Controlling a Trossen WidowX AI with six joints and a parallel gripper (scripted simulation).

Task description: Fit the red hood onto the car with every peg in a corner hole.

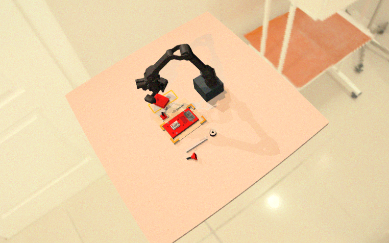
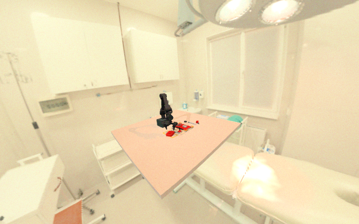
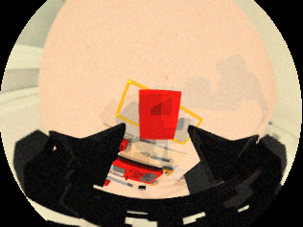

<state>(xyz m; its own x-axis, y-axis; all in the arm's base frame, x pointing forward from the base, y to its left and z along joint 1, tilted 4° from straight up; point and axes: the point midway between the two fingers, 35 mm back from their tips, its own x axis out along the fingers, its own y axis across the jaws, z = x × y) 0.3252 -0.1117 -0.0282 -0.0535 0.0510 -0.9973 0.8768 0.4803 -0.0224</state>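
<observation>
My gripper tip is now 4 cm above the red hood. The rest, counted from my gripper tip: thin axle rod (4 cm behind, 40 cm to the left, 5 cm below); wheel (16 cm behind, 38 cm to the left, 5 cm below); grey engine block (1 cm ahead, 23 cm to the left, 3 cm below).
</observation>
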